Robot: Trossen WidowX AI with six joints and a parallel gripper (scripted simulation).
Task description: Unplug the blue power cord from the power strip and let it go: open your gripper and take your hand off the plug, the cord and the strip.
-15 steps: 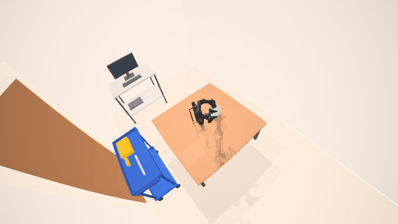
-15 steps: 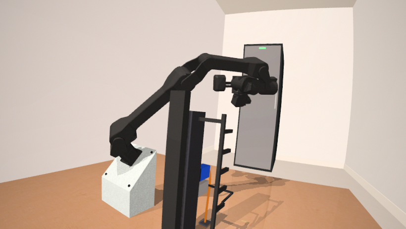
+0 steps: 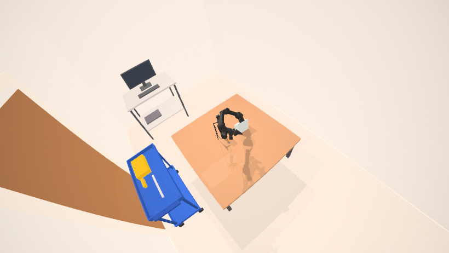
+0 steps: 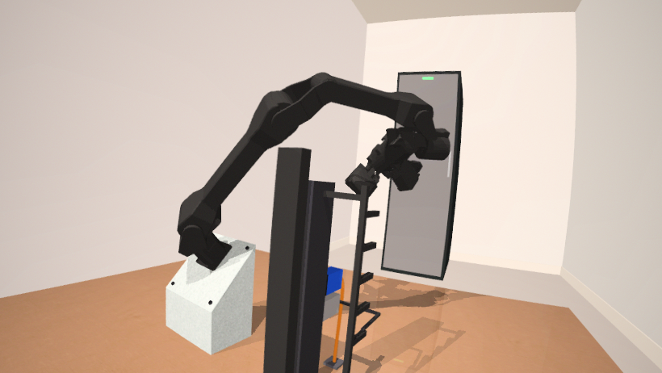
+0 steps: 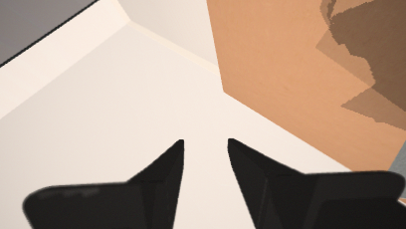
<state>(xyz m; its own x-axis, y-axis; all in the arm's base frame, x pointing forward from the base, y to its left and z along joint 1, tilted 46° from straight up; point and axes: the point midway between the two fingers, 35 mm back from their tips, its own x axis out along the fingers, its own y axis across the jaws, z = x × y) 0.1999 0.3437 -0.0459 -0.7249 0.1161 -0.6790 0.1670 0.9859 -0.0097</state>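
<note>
The blue plug is 280 mm to the right of my gripper tip, 170 mm below it and 100 mm ahead of it. From my gripper tip the other things lie so: black post (380 mm to the right, 170 mm below, 90 mm ahead).
</note>
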